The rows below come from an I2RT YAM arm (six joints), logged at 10 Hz.
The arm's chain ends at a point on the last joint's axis. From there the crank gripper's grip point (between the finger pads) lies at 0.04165 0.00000 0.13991 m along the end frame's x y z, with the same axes.
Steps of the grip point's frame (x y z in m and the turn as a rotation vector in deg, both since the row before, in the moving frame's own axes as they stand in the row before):
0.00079 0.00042 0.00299 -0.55 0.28 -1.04
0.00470 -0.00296 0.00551 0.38 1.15 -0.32
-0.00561 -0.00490 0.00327 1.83 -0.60 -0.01
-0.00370 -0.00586 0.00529 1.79 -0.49 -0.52
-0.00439 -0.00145 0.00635 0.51 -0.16 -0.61
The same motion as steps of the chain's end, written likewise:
0.00010 -0.00016 0.00320 -0.55 0.28 -1.04
0.00190 -0.00179 0.00638 0.38 1.15 -0.32
-0.00414 -0.00042 0.00291 1.83 -0.60 -0.01
-0.00248 -0.00111 0.00501 1.79 -0.49 -0.52
-0.00399 0.00024 0.00624 0.51 -0.16 -0.61

